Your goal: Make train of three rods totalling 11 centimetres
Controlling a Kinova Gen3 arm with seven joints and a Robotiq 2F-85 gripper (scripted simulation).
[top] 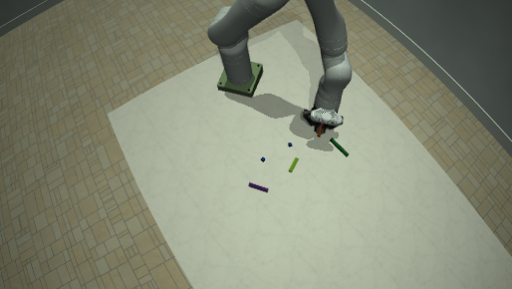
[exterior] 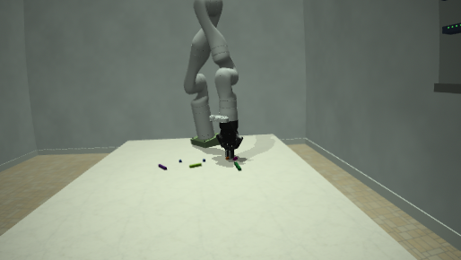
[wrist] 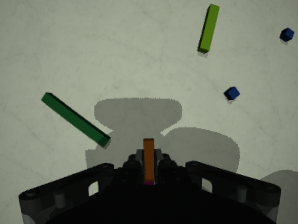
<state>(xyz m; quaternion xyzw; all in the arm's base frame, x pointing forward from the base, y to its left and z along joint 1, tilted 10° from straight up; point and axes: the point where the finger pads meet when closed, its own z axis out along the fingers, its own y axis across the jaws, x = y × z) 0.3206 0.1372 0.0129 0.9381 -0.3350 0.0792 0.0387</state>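
Right now the orange rod is 10 mm below my hand. Round my hand: lime rod (60 mm ahead, 130 mm to the right, 30 mm below); green rod (80 mm ahead, 30 mm to the left, 30 mm below); magenta rod (20 mm behind, 20 mm to the left, 30 mm below).
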